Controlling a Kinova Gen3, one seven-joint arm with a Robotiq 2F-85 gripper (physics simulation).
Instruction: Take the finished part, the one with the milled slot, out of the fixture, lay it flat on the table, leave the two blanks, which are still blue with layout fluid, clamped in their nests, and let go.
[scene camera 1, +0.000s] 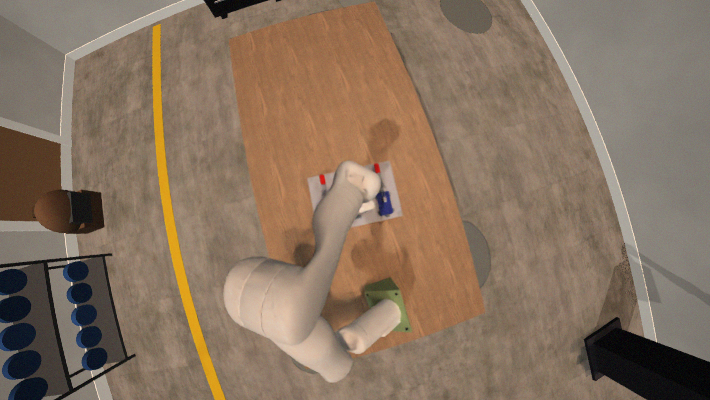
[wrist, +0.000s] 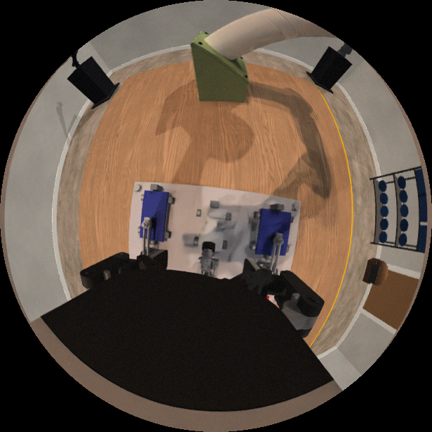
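Where they show: arm's base, link origin: (scene camera 1: 389, 310).
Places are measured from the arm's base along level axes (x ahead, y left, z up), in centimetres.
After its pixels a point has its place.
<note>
The finished part (wrist: 210, 224) appears to lie in the middle nest of the pale fixture plate (scene camera 1: 394, 176) {x 46.0, y -20.2, z -12.6 cm} (wrist: 181, 210), partly shadowed; its outline and slot are hard to make out. The middle clamp (wrist: 207, 261) is raised, its dark tip off the nest. One blue blank (scene camera 1: 385, 203) {x 36.6, y -12.9, z -11.0 cm} (wrist: 156, 209) sits under its clamp arm in a side nest. The other blue blank (wrist: 273, 223) sits likewise in the wrist view's right nest. My gripper (wrist: 204, 263) is open with nothing held, its fingers spread either side of the middle clamp. In the scene view the arm hides the fingers and middle nest.
Red clamp handles (scene camera 1: 322, 179) {x 53.5, y 7.4, z -8.5 cm} (scene camera 1: 377, 168) {x 50.6, y -14.4, z -8.9 cm} show at the fixture's far side. The wooden table (scene camera 1: 320, 100) {x 90.1, y -2.5, z -14.1 cm} (wrist: 115, 150) extends around the plate. My green base mount (scene camera 1: 404, 315) {x -1.8, y -4.0, z 4.1 cm} (wrist: 217, 80) stands at one end. Black stands, a rack and walls lie beyond the table.
</note>
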